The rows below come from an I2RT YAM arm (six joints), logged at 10 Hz.
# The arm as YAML. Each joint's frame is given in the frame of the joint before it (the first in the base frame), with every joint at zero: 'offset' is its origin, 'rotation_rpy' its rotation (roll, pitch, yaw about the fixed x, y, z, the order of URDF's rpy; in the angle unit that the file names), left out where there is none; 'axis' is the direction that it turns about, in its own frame. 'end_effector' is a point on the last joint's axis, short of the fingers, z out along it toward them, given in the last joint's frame.
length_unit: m
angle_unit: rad
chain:
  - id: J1
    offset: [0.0, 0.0, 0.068]
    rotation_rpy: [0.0, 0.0, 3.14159]
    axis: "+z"
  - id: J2
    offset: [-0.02, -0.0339, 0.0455]
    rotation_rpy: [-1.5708, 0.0, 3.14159]
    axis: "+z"
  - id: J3
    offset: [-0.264, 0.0, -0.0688]
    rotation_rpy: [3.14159, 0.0, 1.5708]
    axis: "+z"
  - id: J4
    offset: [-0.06, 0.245, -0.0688]
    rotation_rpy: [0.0, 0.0, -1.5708]
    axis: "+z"
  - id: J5
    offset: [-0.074, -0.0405, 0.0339]
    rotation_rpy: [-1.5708, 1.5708, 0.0]
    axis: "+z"
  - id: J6
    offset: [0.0, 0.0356, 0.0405]
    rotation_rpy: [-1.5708, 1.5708, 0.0]
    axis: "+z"
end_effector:
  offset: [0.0, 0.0, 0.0]
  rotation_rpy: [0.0, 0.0, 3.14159]
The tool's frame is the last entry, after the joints.
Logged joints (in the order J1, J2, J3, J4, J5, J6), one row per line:
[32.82, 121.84, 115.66, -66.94, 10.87, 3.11]
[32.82, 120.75, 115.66, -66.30, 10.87, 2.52]
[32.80, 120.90, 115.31, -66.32, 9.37, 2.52]
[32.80, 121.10, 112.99, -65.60, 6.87, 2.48]
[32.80, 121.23, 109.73, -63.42, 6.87, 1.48]
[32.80, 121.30, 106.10, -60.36, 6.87, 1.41]
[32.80, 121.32, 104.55, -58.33, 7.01, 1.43]
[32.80, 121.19, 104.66, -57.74, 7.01, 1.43]
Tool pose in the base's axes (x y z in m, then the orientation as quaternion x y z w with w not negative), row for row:
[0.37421, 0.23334, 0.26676, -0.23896, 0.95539, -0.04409, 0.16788]
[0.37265, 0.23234, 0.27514, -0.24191, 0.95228, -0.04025, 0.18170]
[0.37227, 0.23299, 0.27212, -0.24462, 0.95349, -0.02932, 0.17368]
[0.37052, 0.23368, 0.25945, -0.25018, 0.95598, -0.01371, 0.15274]
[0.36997, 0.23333, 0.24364, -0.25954, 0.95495, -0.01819, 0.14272]
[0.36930, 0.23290, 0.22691, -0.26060, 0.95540, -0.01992, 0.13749]
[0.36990, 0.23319, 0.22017, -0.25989, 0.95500, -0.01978, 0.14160]
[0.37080, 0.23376, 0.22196, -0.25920, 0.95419, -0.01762, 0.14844]
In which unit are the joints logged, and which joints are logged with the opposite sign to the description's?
The joints are logged in degrees. Opposite sign: none.
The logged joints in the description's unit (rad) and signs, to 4 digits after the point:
[0.5728, 2.1265, 2.0186, -1.1683, 0.1897, 0.0543]
[0.5728, 2.1075, 2.0186, -1.1572, 0.1897, 0.0440]
[0.5725, 2.1101, 2.0125, -1.1575, 0.1635, 0.0440]
[0.5725, 2.1136, 1.9720, -1.1449, 0.1199, 0.0433]
[0.5725, 2.1159, 1.9151, -1.1069, 0.1199, 0.0258]
[0.5725, 2.1171, 1.8518, -1.0535, 0.1199, 0.0246]
[0.5725, 2.1174, 1.8247, -1.0181, 0.1223, 0.0250]
[0.5725, 2.1152, 1.8267, -1.0078, 0.1223, 0.0250]

